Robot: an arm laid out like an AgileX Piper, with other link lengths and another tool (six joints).
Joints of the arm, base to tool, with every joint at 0 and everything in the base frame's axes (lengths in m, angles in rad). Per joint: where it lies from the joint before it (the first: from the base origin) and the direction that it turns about. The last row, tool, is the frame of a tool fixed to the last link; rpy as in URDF.
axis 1: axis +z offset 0 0 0.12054
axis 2: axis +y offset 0 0 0
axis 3: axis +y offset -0.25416 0 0.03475
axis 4: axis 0.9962 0 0.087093 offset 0.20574 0 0.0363
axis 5: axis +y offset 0 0 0
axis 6: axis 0.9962 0 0.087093 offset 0.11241 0 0.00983
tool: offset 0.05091 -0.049 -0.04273 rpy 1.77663 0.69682 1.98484
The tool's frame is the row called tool.
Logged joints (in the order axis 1, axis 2, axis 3, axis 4, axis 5, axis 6), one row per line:
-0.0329, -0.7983, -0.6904, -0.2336, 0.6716, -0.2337
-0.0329, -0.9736, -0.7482, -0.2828, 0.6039, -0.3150
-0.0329, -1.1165, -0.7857, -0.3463, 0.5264, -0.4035
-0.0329, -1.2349, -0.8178, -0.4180, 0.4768, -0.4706
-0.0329, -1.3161, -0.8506, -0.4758, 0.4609, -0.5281
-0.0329, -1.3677, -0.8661, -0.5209, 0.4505, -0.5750
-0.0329, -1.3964, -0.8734, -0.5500, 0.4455, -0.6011
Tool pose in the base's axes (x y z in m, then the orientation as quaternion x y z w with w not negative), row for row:
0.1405, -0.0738, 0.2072, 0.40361, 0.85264, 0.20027, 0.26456
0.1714, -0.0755, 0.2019, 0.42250, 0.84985, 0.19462, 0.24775
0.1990, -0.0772, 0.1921, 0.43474, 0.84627, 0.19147, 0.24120
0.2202, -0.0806, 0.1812, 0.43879, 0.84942, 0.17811, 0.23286
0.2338, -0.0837, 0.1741, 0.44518, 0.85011, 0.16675, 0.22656
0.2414, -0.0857, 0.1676, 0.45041, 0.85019, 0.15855, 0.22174
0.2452, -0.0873, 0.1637, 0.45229, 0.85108, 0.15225, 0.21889
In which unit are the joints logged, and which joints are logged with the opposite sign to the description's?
The joints are logged in radians. Opposite sign: axis 2, axis 6.
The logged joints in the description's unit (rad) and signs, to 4 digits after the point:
-0.0329, 0.7983, -0.6904, -0.2336, 0.6716, 0.2337
-0.0329, 0.9736, -0.7482, -0.2828, 0.6039, 0.3150
-0.0329, 1.1165, -0.7857, -0.3463, 0.5264, 0.4035
-0.0329, 1.2349, -0.8178, -0.4180, 0.4768, 0.4706
-0.0329, 1.3161, -0.8506, -0.4758, 0.4609, 0.5281
-0.0329, 1.3677, -0.8661, -0.5209, 0.4505, 0.5750
-0.0329, 1.3964, -0.8734, -0.5500, 0.4455, 0.6011

